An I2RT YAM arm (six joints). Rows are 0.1 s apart.
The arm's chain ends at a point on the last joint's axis. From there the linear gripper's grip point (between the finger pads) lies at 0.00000 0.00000 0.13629 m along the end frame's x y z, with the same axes.
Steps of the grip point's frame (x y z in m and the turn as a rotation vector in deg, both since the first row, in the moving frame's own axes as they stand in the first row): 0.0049, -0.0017, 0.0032, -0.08, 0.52, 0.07; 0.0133, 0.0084, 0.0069, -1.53, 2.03, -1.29; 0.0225, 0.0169, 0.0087, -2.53, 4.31, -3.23; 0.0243, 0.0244, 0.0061, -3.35, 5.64, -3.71; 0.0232, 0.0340, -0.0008, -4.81, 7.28, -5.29; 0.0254, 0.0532, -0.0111, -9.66, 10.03, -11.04
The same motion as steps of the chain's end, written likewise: 0.0037, -0.0019, 0.0032, -0.08, 0.52, 0.07; 0.0084, 0.0048, 0.0070, -1.53, 2.03, -1.29; 0.0121, 0.0112, 0.0092, -2.53, 4.31, -3.23; 0.0107, 0.0169, 0.0070, -3.35, 5.64, -3.71; 0.0054, 0.0234, 0.0008, -4.81, 7.28, -5.29; -0.0003, 0.0329, -0.0071, -9.66, 10.03, -11.04
